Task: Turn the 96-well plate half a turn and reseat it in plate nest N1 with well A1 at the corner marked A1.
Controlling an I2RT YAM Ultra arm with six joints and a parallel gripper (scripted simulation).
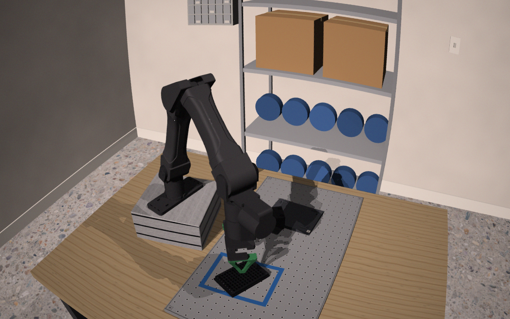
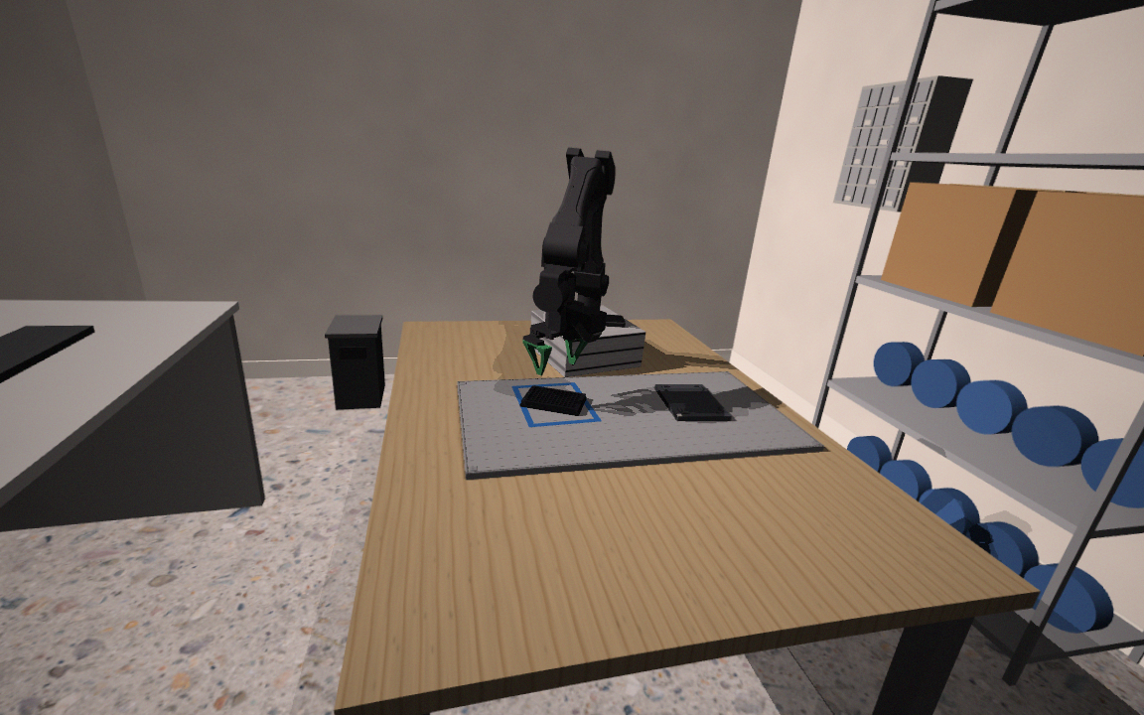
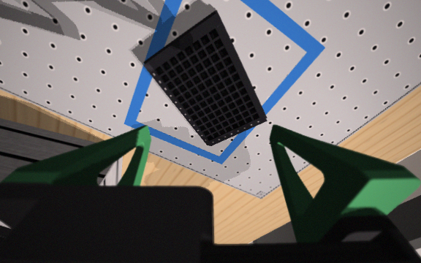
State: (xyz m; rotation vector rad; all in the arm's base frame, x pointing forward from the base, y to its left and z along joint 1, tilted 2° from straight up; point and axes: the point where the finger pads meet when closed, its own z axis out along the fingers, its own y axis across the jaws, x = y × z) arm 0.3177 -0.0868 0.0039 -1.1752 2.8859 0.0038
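Right now the black 96-well plate is 8 cm below my hand. Round my hand: white A1 label: 26 cm to the left, 8 cm below, 6 cm ahead; dark plate nest N1: 31 cm to the left, 8 cm below, 2 cm behind.
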